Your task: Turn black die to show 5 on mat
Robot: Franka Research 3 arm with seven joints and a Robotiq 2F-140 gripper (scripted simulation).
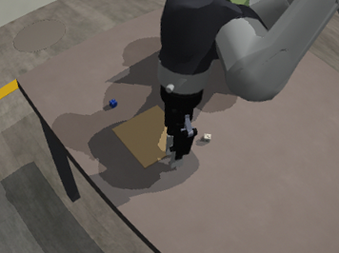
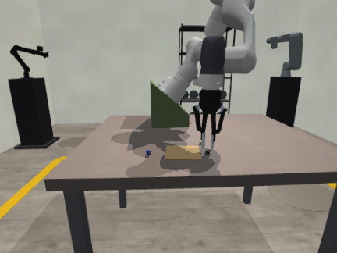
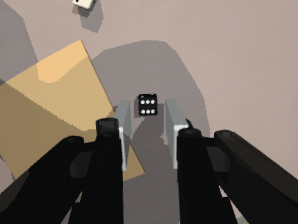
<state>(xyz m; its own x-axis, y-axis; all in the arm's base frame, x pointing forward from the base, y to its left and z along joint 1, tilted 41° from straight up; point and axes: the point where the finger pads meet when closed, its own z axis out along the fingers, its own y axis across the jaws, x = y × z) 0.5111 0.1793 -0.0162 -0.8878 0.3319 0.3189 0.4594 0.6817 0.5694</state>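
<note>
Now: hand 50 mm above the black die. From my hand the other things lie so: blue die 240 mm to the right, 50 mm below, 10 mm behind; tan mat 100 mm to the right, 50 mm below, 20 mm behind; white die 110 mm behind, 50 mm below.
</note>
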